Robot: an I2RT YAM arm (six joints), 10 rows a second.
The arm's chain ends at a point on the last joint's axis. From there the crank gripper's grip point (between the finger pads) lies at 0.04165 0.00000 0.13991 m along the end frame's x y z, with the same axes.
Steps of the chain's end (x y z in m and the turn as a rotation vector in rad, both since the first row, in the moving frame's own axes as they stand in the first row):
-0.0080 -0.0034 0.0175 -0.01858 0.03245 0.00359
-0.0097 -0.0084 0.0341 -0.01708 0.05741 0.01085
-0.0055 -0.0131 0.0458 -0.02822 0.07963 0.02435
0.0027 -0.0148 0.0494 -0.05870 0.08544 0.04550
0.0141 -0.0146 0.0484 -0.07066 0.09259 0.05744
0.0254 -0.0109 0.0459 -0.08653 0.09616 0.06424
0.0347 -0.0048 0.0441 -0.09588 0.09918 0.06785
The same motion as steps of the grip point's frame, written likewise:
-0.0035 -0.0007 0.0160 -0.01858 0.03245 0.00359
-0.0018 -0.0055 0.0315 -0.01708 0.05741 0.01085
0.0054 -0.0081 0.0420 -0.02822 0.07963 0.02435
0.0142 -0.0045 0.0450 -0.05870 0.08544 0.04550
0.0265 -0.0021 0.0435 -0.07066 0.09259 0.05744
0.0381 0.0041 0.0406 -0.08653 0.09616 0.06424
0.0478 0.0116 0.0385 -0.09588 0.09918 0.06785

